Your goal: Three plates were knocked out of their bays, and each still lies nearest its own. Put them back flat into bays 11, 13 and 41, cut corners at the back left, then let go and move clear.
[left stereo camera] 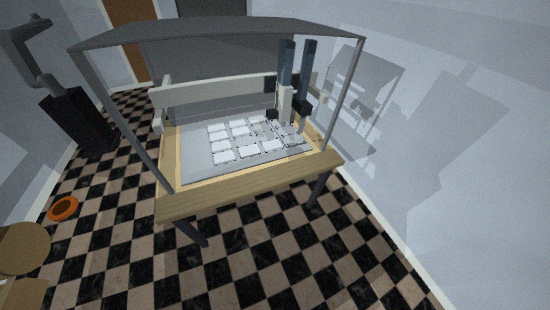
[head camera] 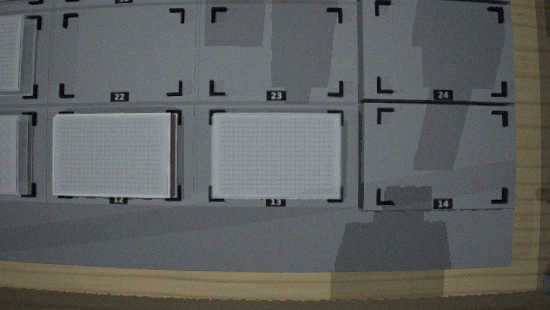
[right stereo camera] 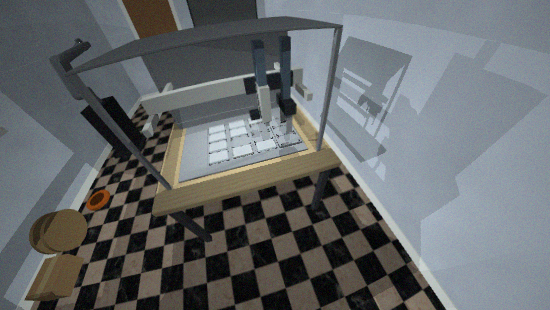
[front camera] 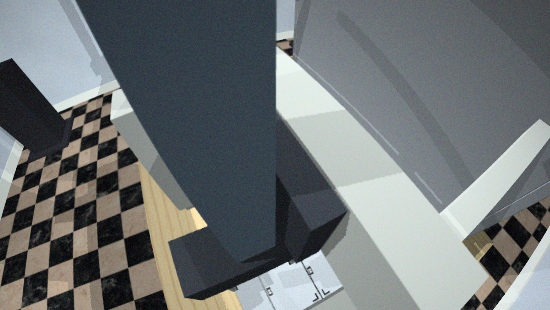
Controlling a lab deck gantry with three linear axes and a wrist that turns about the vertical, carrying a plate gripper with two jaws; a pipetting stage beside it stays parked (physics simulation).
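Pixels of known places: gripper, fingertip midpoint: (left stereo camera: 295, 127) (right stereo camera: 285, 127); robot's base at its link origin: (left stereo camera: 215, 165) (right stereo camera: 209, 164).
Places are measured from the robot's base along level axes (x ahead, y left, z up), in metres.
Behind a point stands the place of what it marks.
Note:
The bay 13 plate (head camera: 276, 155) {z 0.014, x 0.392, y 0.044 m} (left stereo camera: 272, 145) {z 0.015, x 0.389, y 0.033 m} (right stereo camera: 266, 145) {z 0.015, x 0.393, y 0.032 m} lies flat and square within its corner marks. The bay 11 plate shows partly at the left edge of the head view (head camera: 7, 155) {z 0.014, x 0.113, y 0.042 m}; it looks flat and square in the left stereo view (left stereo camera: 223, 158) {z 0.014, x 0.058, y 0.027 m} and right stereo view (right stereo camera: 218, 157) {z 0.014, x 0.064, y 0.032 m}. The bay 41 plate (left stereo camera: 216, 127) {z 0.014, x 0.065, y 0.358 m} (right stereo camera: 217, 129) {z 0.014, x 0.070, y 0.350 m} looks flat at the back left. Cut corners are too small to tell. My gripper (left stereo camera: 301, 128) {z 0.158, x 0.522, y -0.002 m} (right stereo camera: 289, 129) {z 0.158, x 0.522, y -0.002 m} is raised over the deck's right side, right of the bay 13 plate; its jaws stand apart and hold nothing. The front view mostly hides them.
A plate (head camera: 112, 155) {z 0.014, x 0.232, y 0.043 m} sits in bay 12, left of bay 13. More plates fill bays at the left and back. The cream pipetting stage (left stereo camera: 285, 102) (right stereo camera: 264, 102) hangs just left of the gripper. A cream rail (left stereo camera: 215, 90) (right stereo camera: 195, 97) crosses behind. Posts (left stereo camera: 345, 92) {z 0.430, x 0.715, y -0.115 m} (right stereo camera: 330, 87) {z 0.431, x 0.713, y -0.115 m} carry the canopy.

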